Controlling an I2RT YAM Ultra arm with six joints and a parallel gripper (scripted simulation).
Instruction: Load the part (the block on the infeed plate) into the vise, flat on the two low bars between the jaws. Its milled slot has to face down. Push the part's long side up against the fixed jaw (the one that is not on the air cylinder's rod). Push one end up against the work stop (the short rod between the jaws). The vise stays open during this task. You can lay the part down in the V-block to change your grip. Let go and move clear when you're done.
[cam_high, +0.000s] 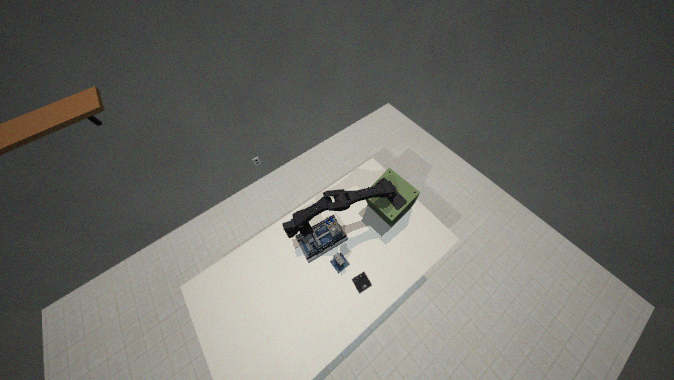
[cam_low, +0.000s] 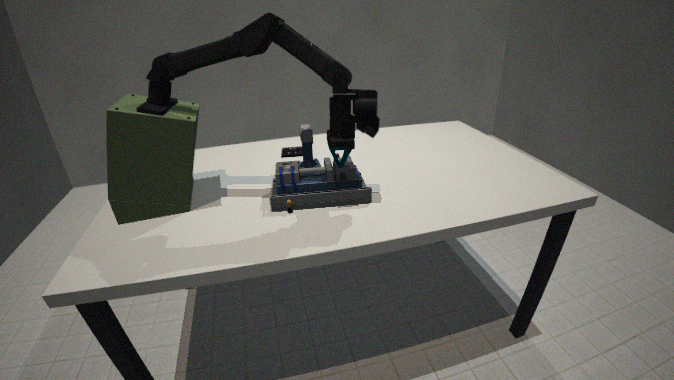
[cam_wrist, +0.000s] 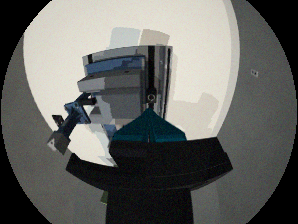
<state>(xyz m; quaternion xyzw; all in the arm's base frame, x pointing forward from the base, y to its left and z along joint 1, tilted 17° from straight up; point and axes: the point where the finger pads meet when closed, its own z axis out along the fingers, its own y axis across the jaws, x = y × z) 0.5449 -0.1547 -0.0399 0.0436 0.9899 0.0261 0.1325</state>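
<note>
Now: hand 4 cm to the right of the grey block part, 3 cm above it and 1 cm short of it. Also, from my hand: cylinder rod 7 cm to the left, 7 cm behind, 4 cm below; then air cylinder 15 cm behind, 7 cm to the left, 4 cm below; then vise 8 cm below, 7 cm to the left, 6 cm behind.
</note>
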